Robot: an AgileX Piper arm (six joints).
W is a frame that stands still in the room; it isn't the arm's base.
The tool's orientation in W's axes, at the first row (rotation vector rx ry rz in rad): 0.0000, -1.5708, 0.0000
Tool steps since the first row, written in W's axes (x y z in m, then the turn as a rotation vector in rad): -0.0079, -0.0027, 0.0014, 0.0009, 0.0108, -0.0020; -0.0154, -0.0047, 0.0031, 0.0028, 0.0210, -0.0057; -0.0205, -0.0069, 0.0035, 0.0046, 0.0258, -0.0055; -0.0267, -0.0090, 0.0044, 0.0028, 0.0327, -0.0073; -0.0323, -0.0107, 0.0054, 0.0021, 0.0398, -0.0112; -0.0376, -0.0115, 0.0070, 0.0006, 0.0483, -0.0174; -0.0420, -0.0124, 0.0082, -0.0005, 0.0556, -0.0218
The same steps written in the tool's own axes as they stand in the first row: 0.0014, -0.0027, 0.0079, -0.0020, 0.0108, -0.0009; 0.0031, -0.0047, 0.0154, -0.0057, 0.0210, -0.0028; 0.0035, -0.0069, 0.0205, -0.0055, 0.0258, -0.0046; 0.0044, -0.0090, 0.0267, -0.0073, 0.0327, -0.0028; 0.0054, -0.0107, 0.0323, -0.0112, 0.0398, -0.0021; 0.0070, -0.0115, 0.0376, -0.0174, 0.0483, -0.0006; 0.0082, -0.0124, 0.0420, -0.0218, 0.0556, 0.0005
